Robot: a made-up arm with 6 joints. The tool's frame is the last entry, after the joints. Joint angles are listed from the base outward.
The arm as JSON. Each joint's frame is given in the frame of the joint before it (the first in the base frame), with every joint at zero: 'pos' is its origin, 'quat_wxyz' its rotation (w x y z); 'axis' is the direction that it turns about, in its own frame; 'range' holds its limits. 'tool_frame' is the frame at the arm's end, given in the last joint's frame.
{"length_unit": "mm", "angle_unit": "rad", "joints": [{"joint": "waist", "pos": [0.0, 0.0, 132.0], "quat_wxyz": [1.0, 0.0, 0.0, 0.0], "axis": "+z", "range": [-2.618, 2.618]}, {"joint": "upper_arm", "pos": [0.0, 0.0, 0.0], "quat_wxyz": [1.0, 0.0, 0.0, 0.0], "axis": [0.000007, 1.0, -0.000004], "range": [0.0, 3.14]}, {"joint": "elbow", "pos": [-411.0, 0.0, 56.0], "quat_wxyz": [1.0, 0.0, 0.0, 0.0], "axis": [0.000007, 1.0, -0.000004], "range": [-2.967, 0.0]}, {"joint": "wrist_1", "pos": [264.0, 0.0, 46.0], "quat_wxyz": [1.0, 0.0, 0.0, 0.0], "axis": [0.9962, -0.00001, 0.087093], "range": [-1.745, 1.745]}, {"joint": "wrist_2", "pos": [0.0, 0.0, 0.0], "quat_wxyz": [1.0, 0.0, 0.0, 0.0], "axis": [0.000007, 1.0, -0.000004], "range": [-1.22, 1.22]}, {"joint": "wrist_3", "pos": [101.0, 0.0, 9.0], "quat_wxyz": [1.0, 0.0, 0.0, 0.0], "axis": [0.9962, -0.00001, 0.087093], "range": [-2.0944, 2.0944]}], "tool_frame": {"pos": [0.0, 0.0, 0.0], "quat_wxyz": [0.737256, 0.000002, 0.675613, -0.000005]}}
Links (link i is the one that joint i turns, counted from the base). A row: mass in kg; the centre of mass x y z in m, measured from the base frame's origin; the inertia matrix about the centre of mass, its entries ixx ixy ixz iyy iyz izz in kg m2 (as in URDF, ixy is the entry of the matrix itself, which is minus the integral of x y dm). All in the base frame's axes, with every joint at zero. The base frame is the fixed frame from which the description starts. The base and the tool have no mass.
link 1: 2.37; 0.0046 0.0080 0.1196; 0.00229 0 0 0.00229 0 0.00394
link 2: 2.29; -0.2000 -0.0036 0.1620; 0.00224 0 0.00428 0.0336 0 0.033
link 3: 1.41; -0.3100 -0.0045 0.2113; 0.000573 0 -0.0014 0.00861 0 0.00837
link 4: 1.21; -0.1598 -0.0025 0.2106; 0.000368 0 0.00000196 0.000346 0 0.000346
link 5: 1.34; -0.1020 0.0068 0.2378; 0.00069 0 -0.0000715 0.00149 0 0.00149
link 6: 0.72; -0.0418 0.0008 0.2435; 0.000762 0 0.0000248 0.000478 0 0.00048
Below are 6 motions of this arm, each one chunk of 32 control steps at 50 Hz.
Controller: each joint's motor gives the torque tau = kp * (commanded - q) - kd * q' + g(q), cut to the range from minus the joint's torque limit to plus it. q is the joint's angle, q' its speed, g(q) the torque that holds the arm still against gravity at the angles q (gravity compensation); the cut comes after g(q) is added. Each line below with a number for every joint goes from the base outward.
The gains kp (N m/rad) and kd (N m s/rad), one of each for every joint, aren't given. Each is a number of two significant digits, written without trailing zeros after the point. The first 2 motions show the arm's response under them.
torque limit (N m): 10 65 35 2.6 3.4 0.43
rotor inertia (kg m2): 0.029 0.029 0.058 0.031 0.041 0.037
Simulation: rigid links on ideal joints. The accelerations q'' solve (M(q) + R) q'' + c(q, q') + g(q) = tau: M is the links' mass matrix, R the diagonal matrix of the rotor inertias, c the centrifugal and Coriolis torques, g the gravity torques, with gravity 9.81 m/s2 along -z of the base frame. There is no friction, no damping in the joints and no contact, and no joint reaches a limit. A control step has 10 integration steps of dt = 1/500 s. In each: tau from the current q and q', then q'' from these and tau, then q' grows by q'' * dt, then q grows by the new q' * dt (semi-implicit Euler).
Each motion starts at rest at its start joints. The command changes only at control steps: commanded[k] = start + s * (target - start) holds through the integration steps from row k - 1 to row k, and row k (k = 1, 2, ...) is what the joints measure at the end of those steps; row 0 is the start. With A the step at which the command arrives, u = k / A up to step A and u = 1 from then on. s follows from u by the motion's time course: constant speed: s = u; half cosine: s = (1 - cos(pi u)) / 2; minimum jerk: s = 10 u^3 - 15 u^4 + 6 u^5; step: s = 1 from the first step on.
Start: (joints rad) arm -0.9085 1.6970 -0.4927 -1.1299 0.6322 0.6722
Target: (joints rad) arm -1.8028 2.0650 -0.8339 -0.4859 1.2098 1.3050
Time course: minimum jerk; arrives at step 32
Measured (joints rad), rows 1 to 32:
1: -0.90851 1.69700 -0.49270 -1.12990 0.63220 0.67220
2: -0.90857 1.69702 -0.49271 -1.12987 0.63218 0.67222
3: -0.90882 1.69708 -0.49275 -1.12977 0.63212 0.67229
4: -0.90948 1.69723 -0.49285 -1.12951 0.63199 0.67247
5: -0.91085 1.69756 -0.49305 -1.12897 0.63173 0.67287
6: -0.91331 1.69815 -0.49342 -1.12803 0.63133 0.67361
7: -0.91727 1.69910 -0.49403 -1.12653 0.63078 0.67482
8: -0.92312 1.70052 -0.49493 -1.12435 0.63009 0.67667
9: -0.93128 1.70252 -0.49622 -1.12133 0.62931 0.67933
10: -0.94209 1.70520 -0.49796 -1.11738 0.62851 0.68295
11: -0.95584 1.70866 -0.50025 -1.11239 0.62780 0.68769
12: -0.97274 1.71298 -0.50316 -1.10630 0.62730 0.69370
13: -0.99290 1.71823 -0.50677 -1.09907 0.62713 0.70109
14: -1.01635 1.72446 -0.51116 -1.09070 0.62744 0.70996
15: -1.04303 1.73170 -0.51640 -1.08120 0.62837 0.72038
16: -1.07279 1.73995 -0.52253 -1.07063 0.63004 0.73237
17: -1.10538 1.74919 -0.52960 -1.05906 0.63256 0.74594
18: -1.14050 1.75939 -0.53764 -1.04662 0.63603 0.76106
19: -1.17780 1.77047 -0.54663 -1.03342 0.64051 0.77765
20: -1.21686 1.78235 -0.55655 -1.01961 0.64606 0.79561
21: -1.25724 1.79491 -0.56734 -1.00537 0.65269 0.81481
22: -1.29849 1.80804 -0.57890 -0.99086 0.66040 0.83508
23: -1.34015 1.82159 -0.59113 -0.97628 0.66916 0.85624
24: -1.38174 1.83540 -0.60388 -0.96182 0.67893 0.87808
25: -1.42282 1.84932 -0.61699 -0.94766 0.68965 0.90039
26: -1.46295 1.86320 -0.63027 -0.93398 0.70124 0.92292
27: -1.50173 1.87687 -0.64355 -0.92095 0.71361 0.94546
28: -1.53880 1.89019 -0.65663 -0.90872 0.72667 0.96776
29: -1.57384 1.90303 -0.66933 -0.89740 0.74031 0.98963
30: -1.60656 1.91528 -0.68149 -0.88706 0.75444 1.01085
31: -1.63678 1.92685 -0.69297 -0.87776 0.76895 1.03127
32: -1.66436 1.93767 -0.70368 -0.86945 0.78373 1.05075
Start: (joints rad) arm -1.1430 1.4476 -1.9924 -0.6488 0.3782 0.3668
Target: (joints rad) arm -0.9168 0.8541 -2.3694 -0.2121 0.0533 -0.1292
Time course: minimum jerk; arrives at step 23
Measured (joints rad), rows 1 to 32:
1: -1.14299 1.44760 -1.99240 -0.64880 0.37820 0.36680
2: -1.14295 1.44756 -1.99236 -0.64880 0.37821 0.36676
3: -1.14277 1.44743 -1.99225 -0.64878 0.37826 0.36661
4: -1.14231 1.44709 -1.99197 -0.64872 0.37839 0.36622
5: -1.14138 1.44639 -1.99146 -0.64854 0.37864 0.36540
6: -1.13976 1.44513 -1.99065 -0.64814 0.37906 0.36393
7: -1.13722 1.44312 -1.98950 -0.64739 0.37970 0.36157
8: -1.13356 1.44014 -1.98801 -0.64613 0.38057 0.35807
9: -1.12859 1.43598 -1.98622 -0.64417 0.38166 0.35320
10: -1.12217 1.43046 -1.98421 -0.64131 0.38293 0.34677
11: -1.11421 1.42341 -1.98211 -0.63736 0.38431 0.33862
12: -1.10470 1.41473 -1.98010 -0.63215 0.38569 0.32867
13: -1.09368 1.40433 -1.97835 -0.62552 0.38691 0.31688
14: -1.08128 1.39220 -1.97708 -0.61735 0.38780 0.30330
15: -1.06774 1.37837 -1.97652 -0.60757 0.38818 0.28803
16: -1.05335 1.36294 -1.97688 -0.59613 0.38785 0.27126
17: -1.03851 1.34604 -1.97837 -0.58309 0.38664 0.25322
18: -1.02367 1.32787 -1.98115 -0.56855 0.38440 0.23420
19: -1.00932 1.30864 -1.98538 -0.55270 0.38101 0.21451
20: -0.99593 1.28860 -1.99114 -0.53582 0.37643 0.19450
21: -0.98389 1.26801 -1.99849 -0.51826 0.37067 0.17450
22: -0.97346 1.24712 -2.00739 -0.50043 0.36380 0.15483
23: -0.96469 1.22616 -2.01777 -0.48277 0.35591 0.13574
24: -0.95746 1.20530 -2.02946 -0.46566 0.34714 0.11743
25: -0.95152 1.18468 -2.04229 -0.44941 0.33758 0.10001
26: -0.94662 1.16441 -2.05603 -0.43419 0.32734 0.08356
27: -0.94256 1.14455 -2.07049 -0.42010 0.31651 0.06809
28: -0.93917 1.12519 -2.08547 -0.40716 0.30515 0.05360
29: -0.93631 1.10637 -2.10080 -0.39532 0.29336 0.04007
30: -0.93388 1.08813 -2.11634 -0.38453 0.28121 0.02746
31: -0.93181 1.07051 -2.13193 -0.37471 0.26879 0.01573
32: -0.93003 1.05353 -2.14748 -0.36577 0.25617 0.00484
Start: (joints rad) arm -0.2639 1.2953 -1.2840 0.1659 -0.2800 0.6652
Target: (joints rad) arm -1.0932 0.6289 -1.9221 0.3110 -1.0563 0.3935
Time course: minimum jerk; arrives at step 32
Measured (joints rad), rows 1 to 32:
1: -0.26391 1.29530 -1.28400 0.16590 -0.28000 0.66520
2: -0.26397 1.29528 -1.28400 0.16589 -0.27999 0.66519
3: -0.26422 1.29523 -1.28400 0.16586 -0.27995 0.66516
4: -0.26487 1.29507 -1.28399 0.16579 -0.27985 0.66508
5: -0.26621 1.29474 -1.28400 0.16566 -0.27967 0.66490
6: -0.26862 1.29412 -1.28402 0.16545 -0.27936 0.66458
7: -0.27248 1.29310 -1.28410 0.16513 -0.27891 0.66404
8: -0.27821 1.29154 -1.28427 0.16471 -0.27831 0.66323
9: -0.28619 1.28929 -1.28459 0.16420 -0.27758 0.66206
10: -0.29680 1.28621 -1.28514 0.16361 -0.27674 0.66047
11: -0.31037 1.28216 -1.28598 0.16297 -0.27587 0.65840
12: -0.32713 1.27702 -1.28724 0.16234 -0.27504 0.65577
13: -0.34730 1.27068 -1.28899 0.16177 -0.27436 0.65255
14: -0.37095 1.26305 -1.29137 0.16133 -0.27396 0.64869
15: -0.39811 1.25408 -1.29447 0.16108 -0.27397 0.64417
16: -0.42866 1.24373 -1.29840 0.16112 -0.27456 0.63898
17: -0.46240 1.23197 -1.30326 0.16153 -0.27588 0.63311
18: -0.49900 1.21884 -1.30913 0.16239 -0.27809 0.62659
19: -0.53802 1.20436 -1.31608 0.16378 -0.28134 0.61945
20: -0.57890 1.18858 -1.32416 0.16579 -0.28579 0.61173
21: -0.62100 1.17160 -1.33342 0.16849 -0.29156 0.60349
22: -0.66358 1.15349 -1.34386 0.17193 -0.29877 0.59480
23: -0.70589 1.13439 -1.35552 0.17616 -0.30751 0.58573
24: -0.74713 1.11441 -1.36837 0.18119 -0.31783 0.57638
25: -0.78658 1.09371 -1.38242 0.18701 -0.32978 0.56684
26: -0.82361 1.07246 -1.39765 0.19356 -0.34334 0.55719
27: -0.85769 1.05084 -1.41400 0.20074 -0.35849 0.54754
28: -0.88850 1.02903 -1.43141 0.20841 -0.37515 0.53798
29: -0.91587 1.00723 -1.44981 0.21642 -0.39320 0.52861
30: -0.93980 0.98560 -1.46907 0.22457 -0.41251 0.51951
31: -0.96045 0.96430 -1.48904 0.23266 -0.43291 0.51076
32: -0.97813 0.94346 -1.50957 0.24051 -0.45422 0.50241

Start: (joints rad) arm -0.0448 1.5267 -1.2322 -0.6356 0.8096 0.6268
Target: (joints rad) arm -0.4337 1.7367 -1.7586 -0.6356 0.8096 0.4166
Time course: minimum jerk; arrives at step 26
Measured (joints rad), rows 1 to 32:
1: -0.04480 1.52670 -1.23220 -0.63560 0.80960 0.62680
2: -0.04484 1.52672 -1.23223 -0.63556 0.80960 0.62679
3: -0.04500 1.52677 -1.23233 -0.63542 0.80960 0.62674
4: -0.04540 1.52691 -1.23258 -0.63506 0.80960 0.62661
5: -0.04625 1.52721 -1.23311 -0.63434 0.80959 0.62635
6: -0.04778 1.52774 -1.23406 -0.63311 0.80957 0.62587
7: -0.05024 1.52860 -1.23556 -0.63123 0.80953 0.62510
8: -0.05390 1.52986 -1.23779 -0.62859 0.80947 0.62396
9: -0.05900 1.53163 -1.24088 -0.62510 0.80938 0.62236
10: -0.06574 1.53398 -1.24497 -0.62075 0.80927 0.62024
11: -0.07428 1.53698 -1.25018 -0.61556 0.80912 0.61753
12: -0.08470 1.54067 -1.25659 -0.60961 0.80895 0.61418
13: -0.09703 1.54510 -1.26426 -0.60302 0.80875 0.61018
14: -0.11121 1.55027 -1.27321 -0.59595 0.80853 0.60550
15: -0.12713 1.55617 -1.28342 -0.58862 0.80827 0.60017
16: -0.14461 1.56277 -1.29485 -0.58123 0.80797 0.59422
17: -0.16341 1.57000 -1.30740 -0.57403 0.80761 0.58770
18: -0.18324 1.57779 -1.32095 -0.56725 0.80719 0.58068
19: -0.20380 1.58604 -1.33533 -0.56114 0.80670 0.57325
20: -0.22477 1.59463 -1.35036 -0.55591 0.80611 0.56551
21: -0.24580 1.60342 -1.36584 -0.55176 0.80544 0.55756
22: -0.26658 1.61229 -1.38153 -0.54885 0.80468 0.54952
23: -0.28678 1.62111 -1.39724 -0.54731 0.80385 0.54150
24: -0.30614 1.62973 -1.41274 -0.54719 0.80298 0.53361
25: -0.32442 1.63805 -1.42786 -0.54851 0.80210 0.52593
26: -0.34144 1.64598 -1.44246 -0.55122 0.80126 0.51854
27: -0.35709 1.65347 -1.45646 -0.55519 0.80051 0.51150
28: -0.37130 1.66047 -1.46982 -0.56025 0.79989 0.50482
29: -0.38409 1.66698 -1.48254 -0.56618 0.79943 0.49853
30: -0.39548 1.67301 -1.49464 -0.57278 0.79916 0.49263
31: -0.40551 1.67857 -1.50614 -0.57984 0.79908 0.48709
32: -0.41425 1.68367 -1.51709 -0.58718 0.79919 0.48192

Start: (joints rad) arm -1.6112 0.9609 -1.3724 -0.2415 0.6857 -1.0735
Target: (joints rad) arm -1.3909 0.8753 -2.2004 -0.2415 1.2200 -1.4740
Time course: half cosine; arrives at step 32
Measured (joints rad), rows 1 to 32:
1: -1.61117 0.96090 -1.37241 -0.24151 0.68572 -1.07351
2: -1.61102 0.96091 -1.37249 -0.24153 0.68580 -1.07357
3: -1.61065 0.96092 -1.37269 -0.24160 0.68603 -1.07373
4: -1.60995 0.96094 -1.37312 -0.24170 0.68650 -1.07408
5: -1.60884 0.96097 -1.37389 -0.24184 0.68731 -1.07469
6: -1.60722 0.96099 -1.37509 -0.24201 0.68853 -1.07565
7: -1.60506 0.96101 -1.37684 -0.24220 0.69026 -1.07705
8: -1.60229 0.96101 -1.37925 -0.24239 0.69257 -1.07897
9: -1.59890 0.96098 -1.38241 -0.24257 0.69553 -1.08148
10: -1.59487 0.96089 -1.38643 -0.24271 0.69917 -1.08464
11: -1.59019 0.96075 -1.39139 -0.24281 0.70355 -1.08851
12: -1.58487 0.96054 -1.39737 -0.24284 0.70868 -1.09312
13: -1.57894 0.96023 -1.40443 -0.24279 0.71457 -1.09852
14: -1.57241 0.95982 -1.41263 -0.24264 0.72123 -1.10472
15: -1.56534 0.95930 -1.42200 -0.24239 0.72864 -1.11172
16: -1.55777 0.95865 -1.43256 -0.24201 0.73676 -1.11953
17: -1.54976 0.95788 -1.44434 -0.24150 0.74557 -1.12811
18: -1.54137 0.95696 -1.45731 -0.24085 0.75502 -1.13745
19: -1.53266 0.95591 -1.47146 -0.24006 0.76505 -1.14750
20: -1.52372 0.95471 -1.48676 -0.23912 0.77559 -1.15821
21: -1.51463 0.95336 -1.50314 -0.23805 0.78657 -1.16951
22: -1.50546 0.95187 -1.52055 -0.23685 0.79793 -1.18135
23: -1.49629 0.95023 -1.53889 -0.23553 0.80956 -1.19365
24: -1.48722 0.94844 -1.55808 -0.23410 0.82140 -1.20631
25: -1.47833 0.94651 -1.57800 -0.23258 0.83336 -1.21924
26: -1.46969 0.94444 -1.59854 -0.23100 0.84535 -1.23236
27: -1.46138 0.94223 -1.61956 -0.22938 0.85730 -1.24556
28: -1.45350 0.93988 -1.64094 -0.22776 0.86911 -1.25873
29: -1.44609 0.93741 -1.66252 -0.22617 0.88071 -1.27178
30: -1.43924 0.93481 -1.68416 -0.22464 0.89203 -1.28460
31: -1.43301 0.93210 -1.70570 -0.22321 0.90298 -1.29708
32: -1.42743 0.92927 -1.72698 -0.22192 0.91352 -1.30912

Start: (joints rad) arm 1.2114 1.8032 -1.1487 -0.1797 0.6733 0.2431
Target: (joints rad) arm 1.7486 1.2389 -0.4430 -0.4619 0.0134 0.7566
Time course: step
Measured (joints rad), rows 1 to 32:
1: 1.21520 1.79644 -1.14032 -0.18545 0.66473 0.24579
2: 1.22603 1.78052 -1.12165 -0.19981 0.64660 0.25333
3: 1.24431 1.75880 -1.09782 -0.22066 0.62463 0.26567
4: 1.27073 1.73362 -1.07205 -0.24637 0.60202 0.28277
5: 1.30529 1.70666 -1.04632 -0.27494 0.58020 0.30380
6: 1.34621 1.67914 -1.02177 -0.30327 0.55931 0.32713
7: 1.39140 1.65187 -0.99893 -0.32902 0.53894 0.35157
8: 1.43875 1.62541 -0.97793 -0.35066 0.51854 0.37624
9: 1.48626 1.60003 -0.95862 -0.36742 0.49763 0.40057
10: 1.53214 1.57588 -0.94074 -0.37908 0.47589 0.42416
11: 1.57497 1.55298 -0.92397 -0.38589 0.45326 0.44679
12: 1.61367 1.53130 -0.90800 -0.38842 0.42987 0.46830
13: 1.64759 1.51078 -0.89258 -0.38745 0.40604 0.48863
14: 1.67642 1.49137 -0.87754 -0.38384 0.38214 0.50776
15: 1.70019 1.47303 -0.86275 -0.37846 0.35861 0.52571
16: 1.71916 1.45573 -0.84817 -0.37213 0.33582 0.54251
17: 1.73376 1.43944 -0.83378 -0.36553 0.31408 0.55822
18: 1.74454 1.42415 -0.81960 -0.35922 0.29364 0.57287
19: 1.75211 1.40985 -0.80563 -0.35360 0.27465 0.58654
20: 1.75708 1.39652 -0.79192 -0.34894 0.25716 0.59927
21: 1.76001 1.38412 -0.77847 -0.34538 0.24120 0.61112
22: 1.76141 1.37263 -0.76531 -0.34296 0.22671 0.62214
23: 1.76173 1.36201 -0.75246 -0.34164 0.21361 0.63237
24: 1.76132 1.35220 -0.73992 -0.34134 0.20180 0.64187
25: 1.76046 1.34317 -0.72769 -0.34194 0.19117 0.65067
26: 1.75935 1.33486 -0.71579 -0.34331 0.18159 0.65883
27: 1.75814 1.32722 -0.70421 -0.34531 0.17296 0.66637
28: 1.75694 1.32021 -0.69296 -0.34782 0.16515 0.67335
29: 1.75579 1.31378 -0.68204 -0.35071 0.15808 0.67980
30: 1.75475 1.30788 -0.67145 -0.35390 0.15165 0.68576
31: 1.75382 1.30247 -0.66120 -0.35728 0.14578 0.69126
32: 1.75301 1.29750 -0.65129 -0.36079 0.14040 0.69633

